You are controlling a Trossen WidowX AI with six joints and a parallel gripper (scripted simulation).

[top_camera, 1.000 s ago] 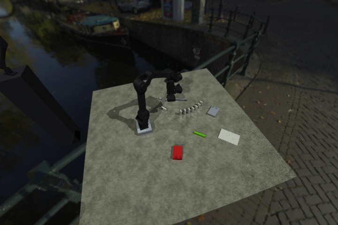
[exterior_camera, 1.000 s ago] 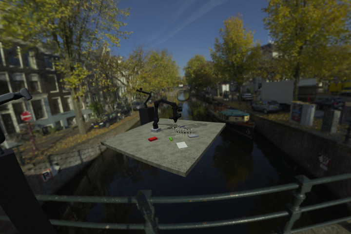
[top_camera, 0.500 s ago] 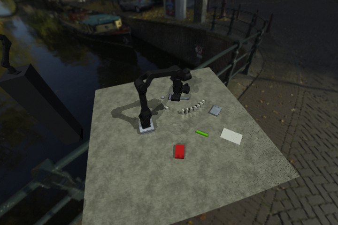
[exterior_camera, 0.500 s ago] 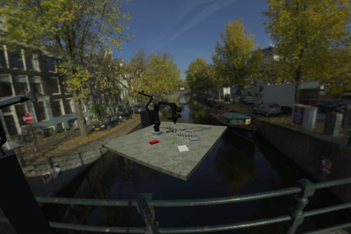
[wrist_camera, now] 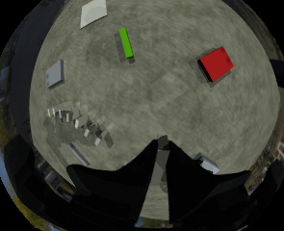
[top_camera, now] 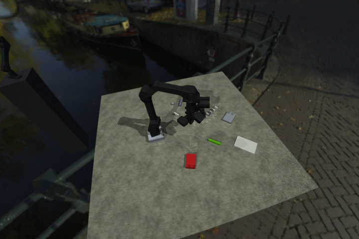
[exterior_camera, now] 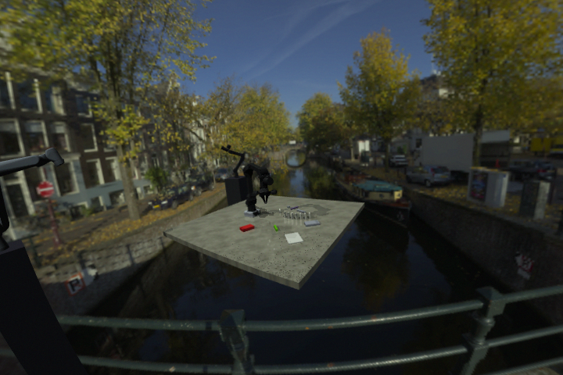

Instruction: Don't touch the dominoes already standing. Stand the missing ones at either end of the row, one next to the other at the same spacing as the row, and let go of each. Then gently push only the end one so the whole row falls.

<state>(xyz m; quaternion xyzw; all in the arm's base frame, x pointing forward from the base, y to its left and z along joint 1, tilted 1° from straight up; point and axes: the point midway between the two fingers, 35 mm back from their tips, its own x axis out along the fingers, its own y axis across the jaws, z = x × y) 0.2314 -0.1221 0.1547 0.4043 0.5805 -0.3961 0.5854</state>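
Right now the green stick is 130 mm ahead of my gripper tip, 110 mm to the right of it and 150 mm below it. Also, from my gripper tip: white sheet 320 mm ahead, 210 mm to the right, 160 mm below; grey flat pad 360 mm ahead, 40 mm to the left, 150 mm below; red block 80 mm behind, 170 mm to the right, 150 mm below.
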